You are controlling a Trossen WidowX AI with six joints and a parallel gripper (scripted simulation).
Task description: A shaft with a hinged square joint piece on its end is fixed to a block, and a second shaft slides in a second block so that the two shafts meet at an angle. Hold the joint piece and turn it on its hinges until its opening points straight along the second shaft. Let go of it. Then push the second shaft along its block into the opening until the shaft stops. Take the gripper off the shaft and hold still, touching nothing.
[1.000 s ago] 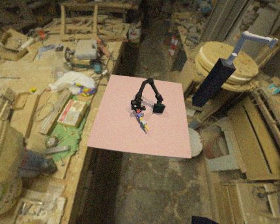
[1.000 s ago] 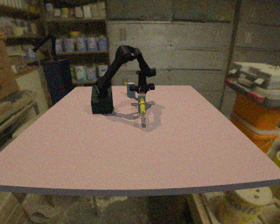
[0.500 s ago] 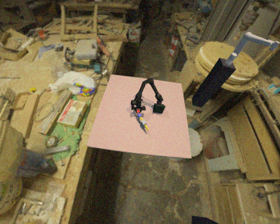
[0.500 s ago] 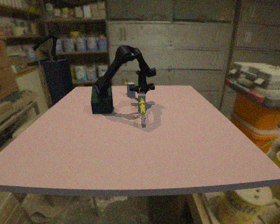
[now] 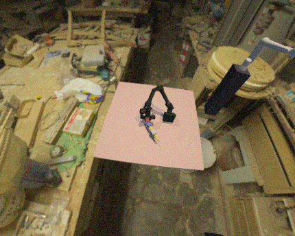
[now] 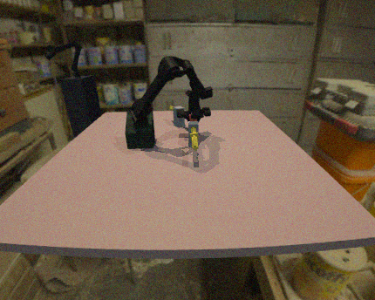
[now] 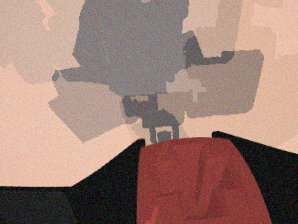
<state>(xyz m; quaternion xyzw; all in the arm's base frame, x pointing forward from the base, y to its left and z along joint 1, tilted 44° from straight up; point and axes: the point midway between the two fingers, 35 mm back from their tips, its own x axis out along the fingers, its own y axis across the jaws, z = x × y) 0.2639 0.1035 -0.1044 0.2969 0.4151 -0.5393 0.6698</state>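
The red joint piece lies 1 cm to the left of my gripper tip and 4 cm above it.
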